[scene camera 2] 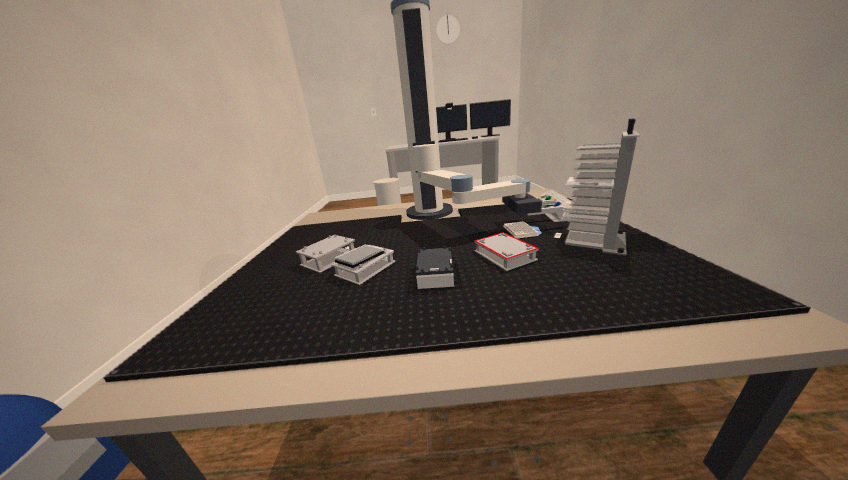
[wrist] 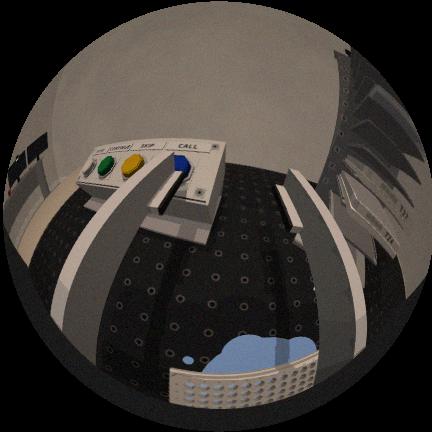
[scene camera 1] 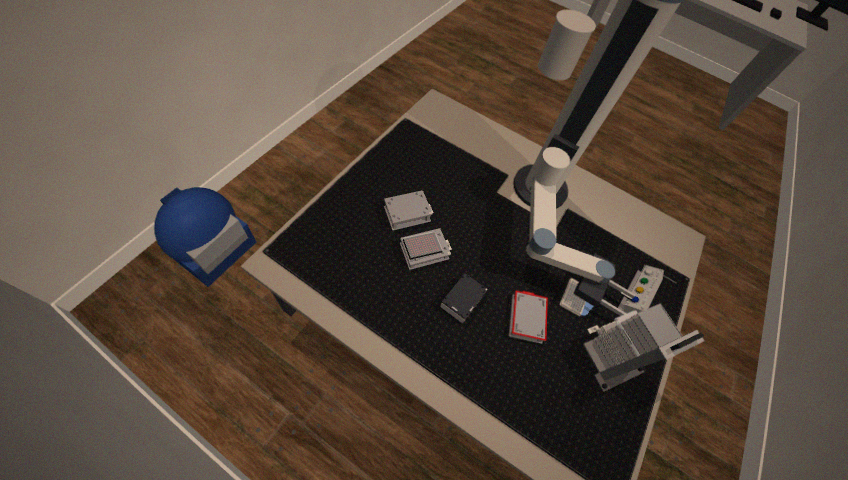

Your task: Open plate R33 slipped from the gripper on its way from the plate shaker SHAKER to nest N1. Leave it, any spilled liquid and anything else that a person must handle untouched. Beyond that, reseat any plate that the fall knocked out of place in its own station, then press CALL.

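Where they show: gripper, fingertip midpoint: (scene camera 2: 560,205) (wrist: 230,168) (scene camera 1: 630,306); arm's base, link origin: (scene camera 2: 429,212).
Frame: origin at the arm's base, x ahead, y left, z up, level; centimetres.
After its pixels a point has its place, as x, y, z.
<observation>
My gripper (scene camera 1: 630,304) @(37.4, 50.8, 8.7) (wrist: 230,168) @(37.4, 50.8, 8.7) is shut to its narrow stand, nothing between its spaced fingers. In the wrist view the left finger overlaps part of the blue CALL button (scene camera 1: 635,299) @(33.1, 51.9, 8.3) (wrist: 183,163) @(33.6, 51.7, 8.3); contact cannot be told. The button is on the white panel (wrist: 211,170) @(35.9, 52.2, 7.7). Ivory plate R33 (scene camera 1: 573,297) @(42.9, 32.8, 2.5) (scene camera 2: 520,229) @(42.5, 33.3, 2.3) (wrist: 242,391) lies on the mat beside blue liquid (scene camera 1: 586,309) @(43.7, 39.2, 1.4) (scene camera 2: 536,230) (wrist: 250,352) @(40.6, 39.5, 1.4). The red-edged station (scene camera 1: 529,315) @(60.9, 21.3, 5.3) (scene camera 2: 505,245) @(61.4, 21.5, 5.3) bears no plate. The dark station (scene camera 1: 465,294) @(68.4, -1.5, 6.8) (scene camera 2: 435,260) @(69.6, -1.2, 6.8) is probably SHAKER. A plate (scene camera 1: 423,245) @(61.2, -24.3, 7.6) (scene camera 2: 360,255) @(63.0, -23.9, 7.7) rests on a left station.
The tall plate rack (scene camera 2: 620,190) @(64.3, 53.0, 20.2) (wrist: 339,115) @(52.1, 59.6, 18.5) stands at the right, holding plates labelled T27 and T24 in the wrist view. Another raised station (scene camera 1: 407,206) @(49.9, -39.3, 6.9) (scene camera 2: 326,245) @(49.8, -38.9, 6.9) stands at the left. A small white label (scene camera 2: 557,235) @(49.7, 44.2, 1.5) lies near the rack.
</observation>
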